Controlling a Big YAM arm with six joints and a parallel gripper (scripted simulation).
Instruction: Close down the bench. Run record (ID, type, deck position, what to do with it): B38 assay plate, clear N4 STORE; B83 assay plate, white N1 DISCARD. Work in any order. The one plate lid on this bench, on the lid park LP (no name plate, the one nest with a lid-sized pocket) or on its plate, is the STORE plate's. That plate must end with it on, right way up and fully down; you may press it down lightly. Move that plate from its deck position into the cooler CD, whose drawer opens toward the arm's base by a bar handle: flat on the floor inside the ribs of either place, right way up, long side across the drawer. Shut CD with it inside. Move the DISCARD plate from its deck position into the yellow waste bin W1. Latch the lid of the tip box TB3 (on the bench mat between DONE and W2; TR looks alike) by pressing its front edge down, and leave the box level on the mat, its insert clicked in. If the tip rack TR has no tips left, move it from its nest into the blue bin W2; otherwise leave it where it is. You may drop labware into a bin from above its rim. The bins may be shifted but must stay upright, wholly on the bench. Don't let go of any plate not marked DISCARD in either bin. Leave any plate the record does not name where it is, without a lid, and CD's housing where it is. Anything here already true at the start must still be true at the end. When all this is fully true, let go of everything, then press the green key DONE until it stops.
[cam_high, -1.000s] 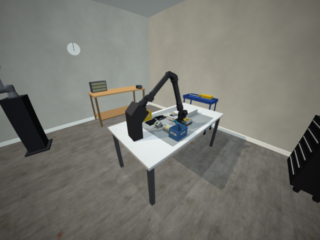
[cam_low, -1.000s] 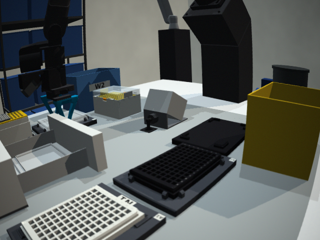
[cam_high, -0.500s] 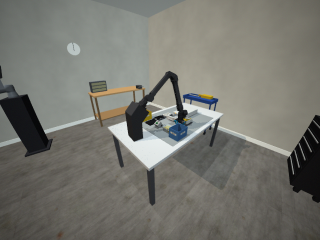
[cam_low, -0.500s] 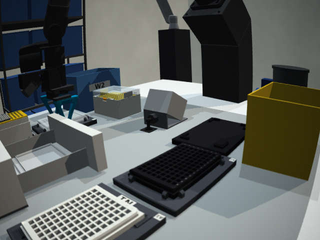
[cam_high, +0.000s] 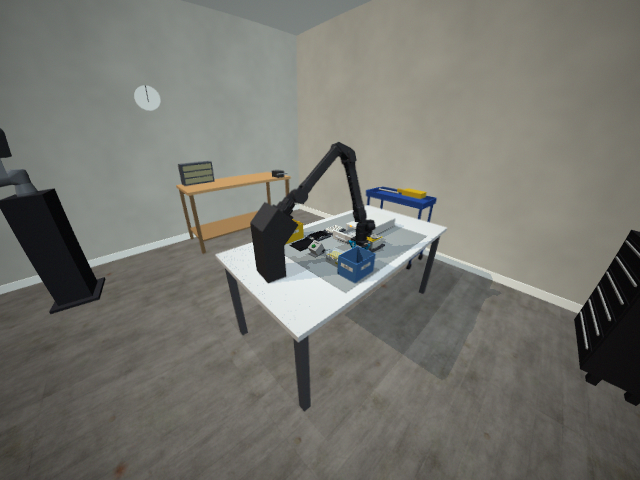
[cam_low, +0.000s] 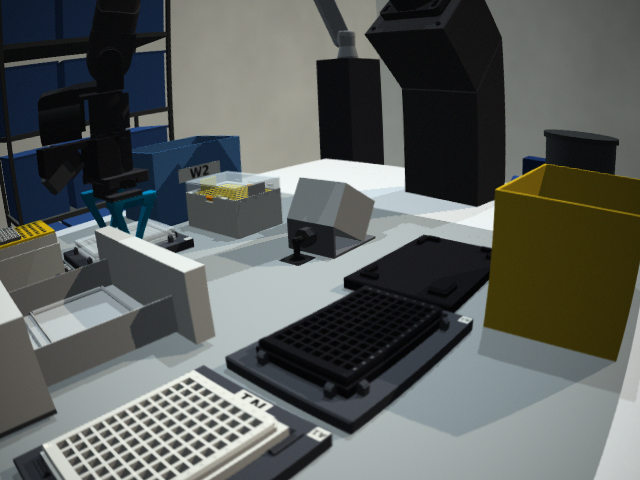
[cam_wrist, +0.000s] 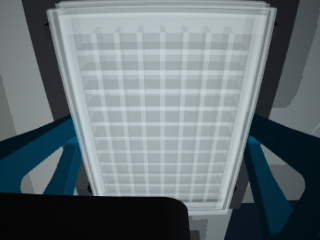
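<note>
Now: the clear plate lid right at my hand. Round my hand: tip rack TR (160 mm ahead, 20 mm to the left, 30 mm above); tip box TB3 (180 mm behind, 10 mm to the left, 20 mm above); clear plate (right at my hand).
</note>
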